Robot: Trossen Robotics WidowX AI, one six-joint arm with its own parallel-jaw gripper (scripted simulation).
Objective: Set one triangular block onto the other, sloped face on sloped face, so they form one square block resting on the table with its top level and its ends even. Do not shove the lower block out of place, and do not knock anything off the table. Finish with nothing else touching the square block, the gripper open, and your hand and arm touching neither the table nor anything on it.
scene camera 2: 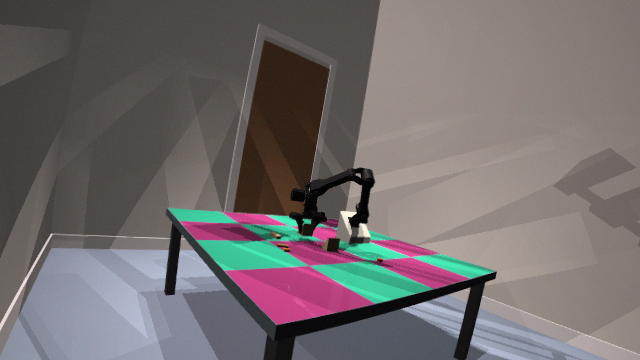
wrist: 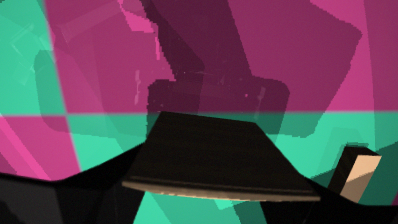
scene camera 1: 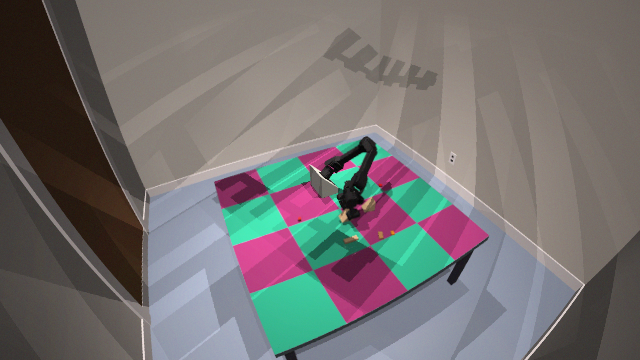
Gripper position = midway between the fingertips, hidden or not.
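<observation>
My gripper (wrist: 205, 151) is carrying a triangular block (wrist: 185, 155).
</observation>
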